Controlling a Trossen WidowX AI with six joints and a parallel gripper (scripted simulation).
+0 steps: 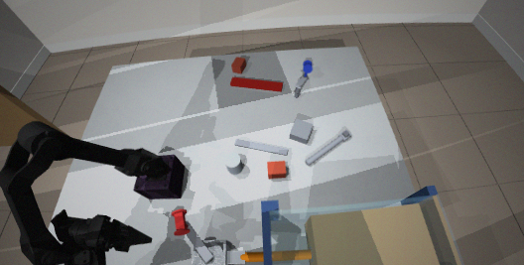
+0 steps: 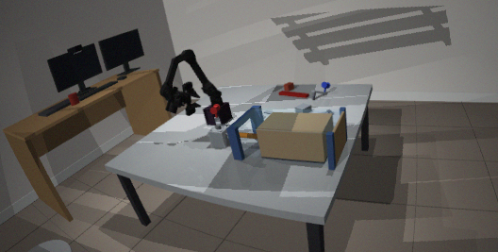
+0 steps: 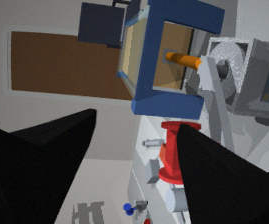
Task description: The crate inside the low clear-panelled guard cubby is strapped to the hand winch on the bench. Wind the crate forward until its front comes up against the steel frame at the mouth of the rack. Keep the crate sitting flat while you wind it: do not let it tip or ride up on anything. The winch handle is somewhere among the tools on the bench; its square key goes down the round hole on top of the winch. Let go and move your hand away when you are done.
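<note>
Right now my gripper tip is 50 mm short of the red knob, 40 mm to the right of it and 80 mm above it. From my gripper tip the other things lie so: red-knobbed handle (70 mm ahead, 10 mm to the left, 100 mm below); grey winch (90 mm ahead, 50 mm to the right, 190 mm below); blue steel frame (270 mm ahead, 50 mm to the right, 110 mm below).
</note>
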